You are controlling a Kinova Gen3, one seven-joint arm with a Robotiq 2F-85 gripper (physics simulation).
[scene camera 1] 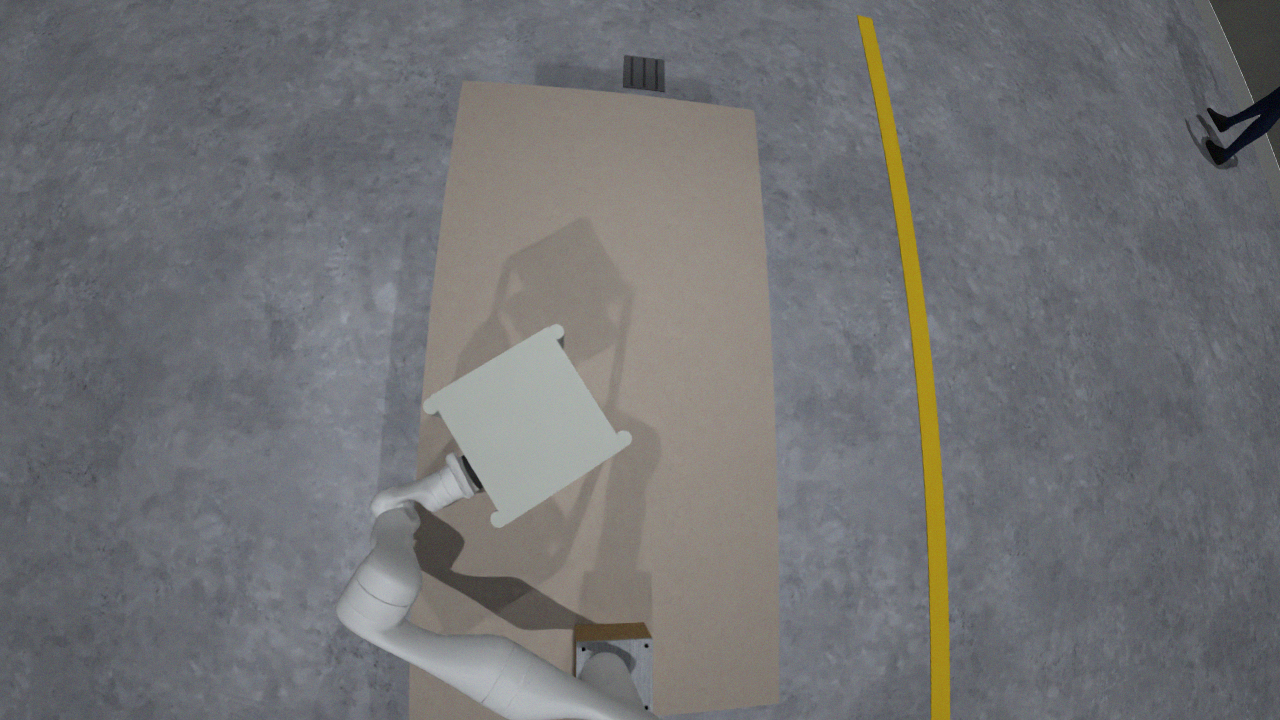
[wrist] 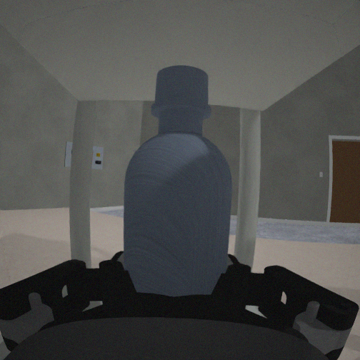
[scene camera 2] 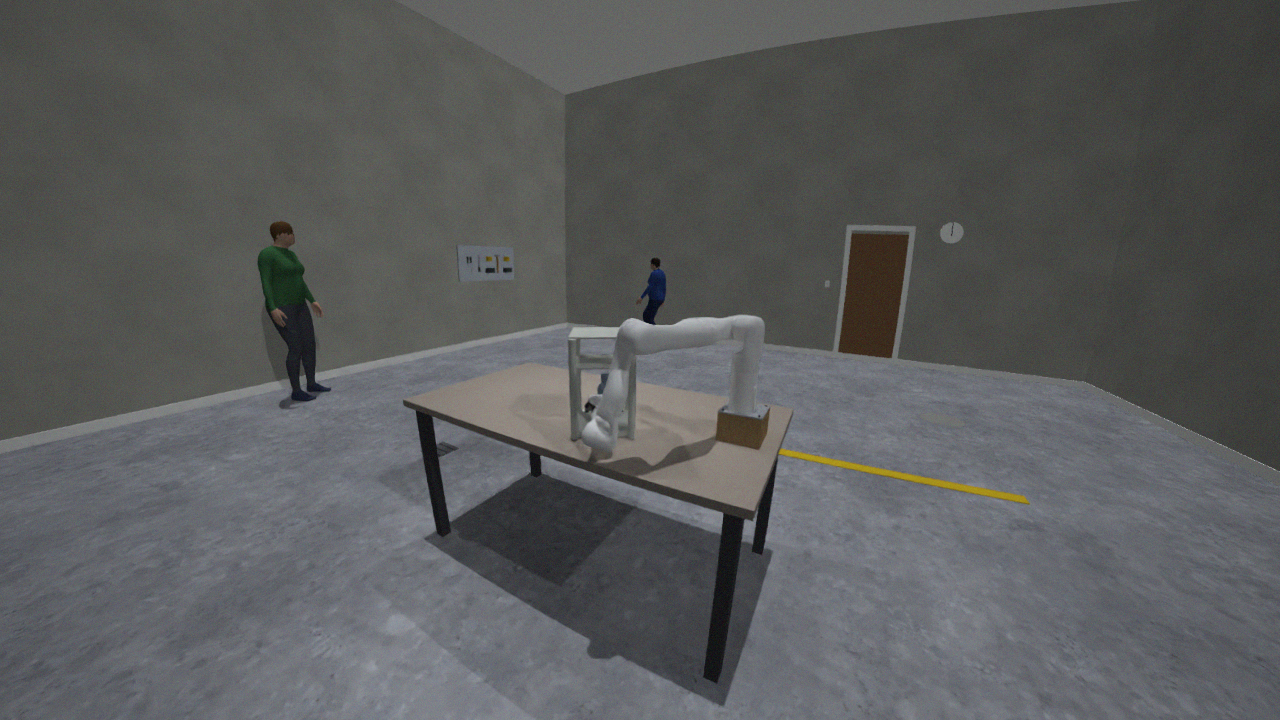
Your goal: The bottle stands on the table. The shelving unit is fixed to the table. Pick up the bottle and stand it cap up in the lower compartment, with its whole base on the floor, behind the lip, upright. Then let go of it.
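Places are measured from the arm's base along level axes (x right, y ahead, z up), in metres.
Where they show: arm's base, origin of the base link: point(scene camera 1: 604, 675) point(scene camera 2: 741, 409).
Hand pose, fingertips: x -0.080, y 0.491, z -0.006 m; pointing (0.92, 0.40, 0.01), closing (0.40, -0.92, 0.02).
Things, the pixels of their top centre, and the offset from my fingertips. Level surfaces: height alone.
- blue-grey bottle, middle of its top: point(scene camera 2: 604, 373) dx -0.038, dy -0.016, dz +0.110 m
- pale shelving unit, middle of its top: point(scene camera 1: 527, 422) point(scene camera 2: 602, 332) dx -0.008, dy +0.006, dz +0.255 m
- table, its level: dz -0.104 m
The blue-grey bottle point(wrist: 177, 210) point(scene camera 2: 604, 383) stands cap up and looks upright in the wrist view. It is inside the lower compartment of the pale shelving unit point(scene camera 1: 528, 425) point(scene camera 2: 575, 385) point(wrist: 248, 185), under the board above, with the two far posts beyond it. My gripper point(wrist: 175, 260) is shut on the bottle's lower body, reaching in from the open side. In scene camera 1 the top board hides the fingers and the bottle. The bottle's base, the lip and most of the compartment floor are hidden by the gripper, so contact with the floor cannot be told.
The unit's board point(wrist: 180, 45) is close above the cap, and its left far post point(wrist: 81, 185) stands beyond the bottle. The table point(scene camera 1: 698, 268) point(scene camera 2: 501, 394) carries the unit. The arm's base block point(scene camera 1: 613, 631) point(scene camera 2: 742, 427) is at the table's other end.
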